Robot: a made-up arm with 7 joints.
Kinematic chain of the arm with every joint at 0, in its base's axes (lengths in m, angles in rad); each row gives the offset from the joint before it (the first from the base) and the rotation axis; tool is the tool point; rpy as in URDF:
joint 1: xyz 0 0 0.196 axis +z
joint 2: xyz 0 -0.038 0.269 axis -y
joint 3: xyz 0 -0.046 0.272 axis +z
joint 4: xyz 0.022 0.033 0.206 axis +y
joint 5: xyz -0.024 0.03 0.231 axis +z
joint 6: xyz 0 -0.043 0.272 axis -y
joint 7: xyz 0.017 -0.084 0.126 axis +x
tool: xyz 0 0 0 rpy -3.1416 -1.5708 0
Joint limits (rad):
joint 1: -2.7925..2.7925
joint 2: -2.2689..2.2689
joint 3: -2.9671..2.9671
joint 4: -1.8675..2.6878
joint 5: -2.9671..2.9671
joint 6: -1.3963..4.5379
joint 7: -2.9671..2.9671
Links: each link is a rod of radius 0.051 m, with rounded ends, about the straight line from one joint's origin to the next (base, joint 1, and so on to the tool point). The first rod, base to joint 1, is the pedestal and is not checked.
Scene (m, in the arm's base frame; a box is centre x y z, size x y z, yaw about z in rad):
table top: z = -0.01
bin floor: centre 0.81 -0.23 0 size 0.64 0.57 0.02 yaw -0.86
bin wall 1: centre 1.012 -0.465 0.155 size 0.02 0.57 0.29 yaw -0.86
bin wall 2: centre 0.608 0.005 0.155 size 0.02 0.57 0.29 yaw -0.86
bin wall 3: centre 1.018 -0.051 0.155 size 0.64 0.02 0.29 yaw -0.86
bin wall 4: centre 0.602 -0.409 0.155 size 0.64 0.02 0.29 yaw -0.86
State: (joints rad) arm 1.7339 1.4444 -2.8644 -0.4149 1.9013 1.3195 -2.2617
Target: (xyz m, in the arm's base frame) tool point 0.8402 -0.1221 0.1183
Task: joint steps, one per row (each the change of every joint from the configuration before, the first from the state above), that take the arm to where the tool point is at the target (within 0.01 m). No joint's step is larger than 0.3 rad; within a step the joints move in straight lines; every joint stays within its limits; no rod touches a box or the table.
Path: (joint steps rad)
1: 0.2280 -0.1062 -0.0324 0.2726 0.1216 0.1102 -0.0418
2: 0.2280 -0.1061 -0.0325 0.2726 0.1215 0.1101 -0.0418
3: 0.2200 0.1545 0.1531 0.2548 -0.0503 0.1424 0.0418
4: 0.2201 0.1546 0.1531 0.2548 -0.0503 0.1425 0.0418

